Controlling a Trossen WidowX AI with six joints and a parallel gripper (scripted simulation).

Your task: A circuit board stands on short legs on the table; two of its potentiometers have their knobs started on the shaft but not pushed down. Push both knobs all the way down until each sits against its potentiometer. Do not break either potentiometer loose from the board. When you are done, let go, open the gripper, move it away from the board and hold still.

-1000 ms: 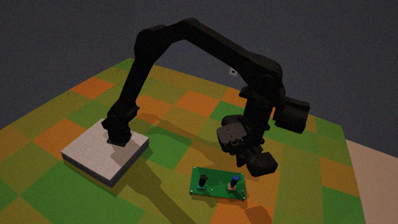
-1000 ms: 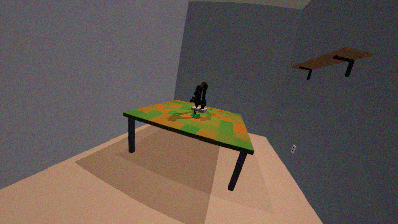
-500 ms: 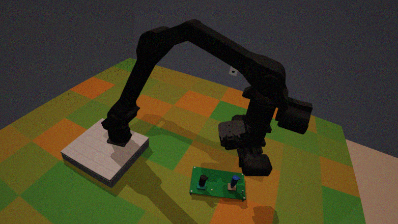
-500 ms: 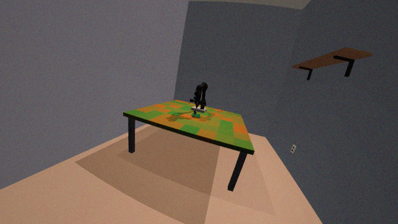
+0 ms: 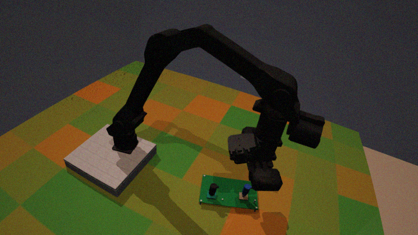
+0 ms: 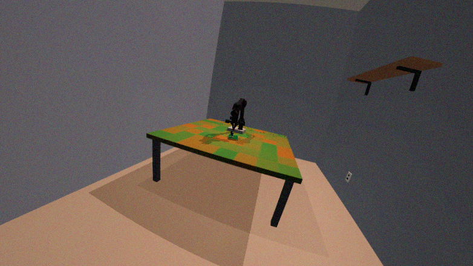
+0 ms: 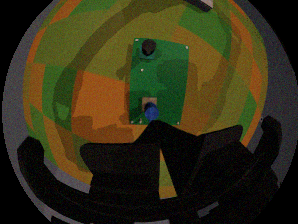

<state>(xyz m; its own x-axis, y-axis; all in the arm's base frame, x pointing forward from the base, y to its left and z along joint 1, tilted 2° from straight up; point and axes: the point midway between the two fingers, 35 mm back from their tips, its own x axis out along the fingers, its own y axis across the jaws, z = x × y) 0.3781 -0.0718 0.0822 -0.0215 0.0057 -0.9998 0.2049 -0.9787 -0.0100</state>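
Now: the blue knob 4 cm below my gripper tip. Round my gripper tip: black knob 9 cm behind, 5 cm below, 2 cm to the right.
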